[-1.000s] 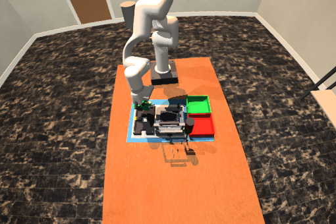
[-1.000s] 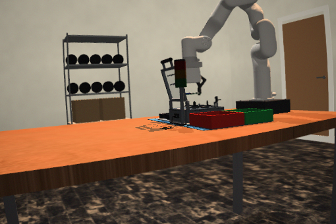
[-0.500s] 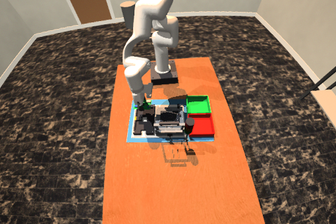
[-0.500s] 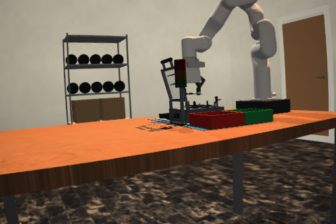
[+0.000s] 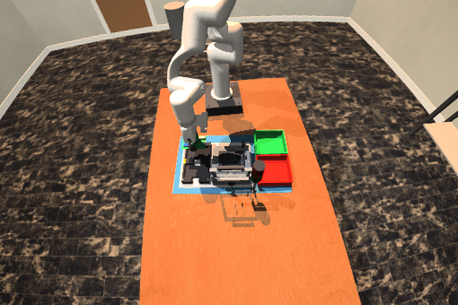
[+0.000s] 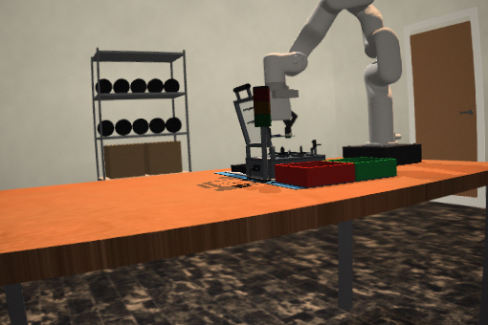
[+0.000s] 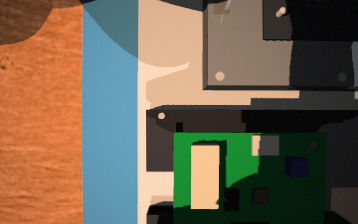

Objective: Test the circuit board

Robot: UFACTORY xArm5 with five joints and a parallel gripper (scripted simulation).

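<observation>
My hand is right at the green circuit board. The rest, counted from my hand: red bin 140 mm ahead, 360 mm to the left, 110 mm below; then tester lid 200 mm ahead, 150 mm to the left, 60 mm above; then green bin 10 mm behind, 370 mm to the left, 110 mm below.
</observation>
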